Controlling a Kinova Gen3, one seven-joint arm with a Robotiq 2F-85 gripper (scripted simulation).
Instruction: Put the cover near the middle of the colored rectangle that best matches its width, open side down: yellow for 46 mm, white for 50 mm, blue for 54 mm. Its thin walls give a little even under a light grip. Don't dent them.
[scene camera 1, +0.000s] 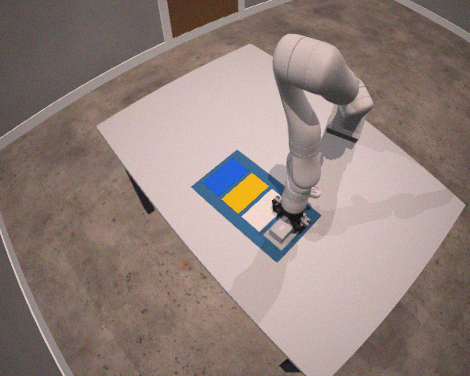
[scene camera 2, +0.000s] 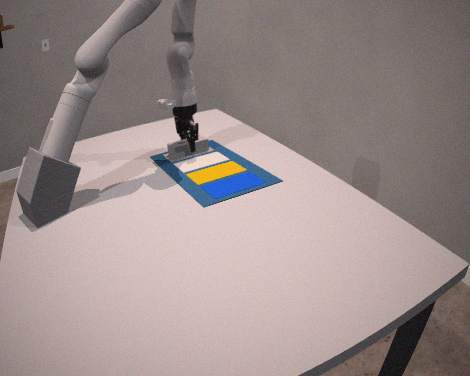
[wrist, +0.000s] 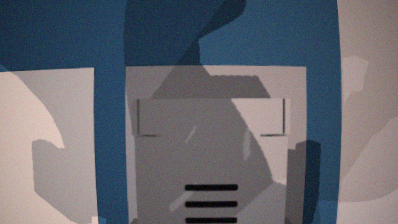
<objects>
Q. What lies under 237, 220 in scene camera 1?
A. A dark blue mat.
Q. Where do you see a dark blue mat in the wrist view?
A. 108, 43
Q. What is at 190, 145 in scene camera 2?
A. My gripper.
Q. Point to a dark blue mat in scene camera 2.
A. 199, 194
</objects>
